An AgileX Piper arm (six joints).
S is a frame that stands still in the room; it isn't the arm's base.
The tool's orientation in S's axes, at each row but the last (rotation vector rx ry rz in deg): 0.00 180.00 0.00; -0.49 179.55 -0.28; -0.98 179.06 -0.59; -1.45 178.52 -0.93
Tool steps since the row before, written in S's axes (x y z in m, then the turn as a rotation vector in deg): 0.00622 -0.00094 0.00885 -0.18 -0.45 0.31; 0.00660 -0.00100 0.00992 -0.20 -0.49 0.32; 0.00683 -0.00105 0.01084 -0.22 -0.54 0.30; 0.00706 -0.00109 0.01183 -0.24 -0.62 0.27
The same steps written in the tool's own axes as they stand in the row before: -0.00622 -0.00094 -0.00885 0.18 -0.45 -0.31; -0.00667 -0.00107 -0.00986 0.20 -0.49 -0.32; -0.00699 -0.00120 -0.01072 0.22 -0.54 -0.30; -0.00734 -0.00133 -0.01163 0.24 -0.62 -0.27
